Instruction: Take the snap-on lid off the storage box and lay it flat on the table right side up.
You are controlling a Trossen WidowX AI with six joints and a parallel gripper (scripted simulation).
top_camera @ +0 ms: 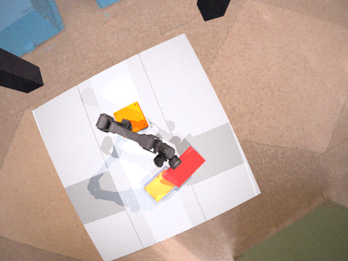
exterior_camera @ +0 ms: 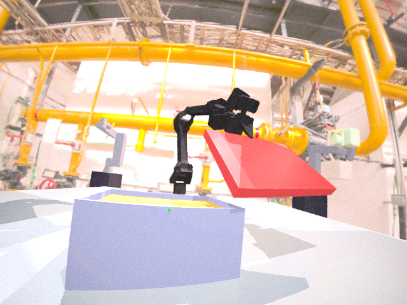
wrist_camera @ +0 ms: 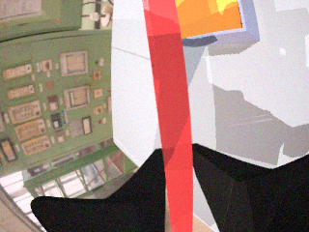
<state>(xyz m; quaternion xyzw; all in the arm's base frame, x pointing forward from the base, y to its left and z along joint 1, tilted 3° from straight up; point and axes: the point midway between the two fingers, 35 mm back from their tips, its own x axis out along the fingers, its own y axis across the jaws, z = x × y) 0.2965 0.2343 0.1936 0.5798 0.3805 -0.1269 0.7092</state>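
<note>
Right now my gripper tip is 6 cm short of the lid, 5 cm above it and 3 cm to the right of it. The rest, counted from my gripper tip: storage box: 19 cm below, 16 cm to the right, 13 cm ahead.
</note>
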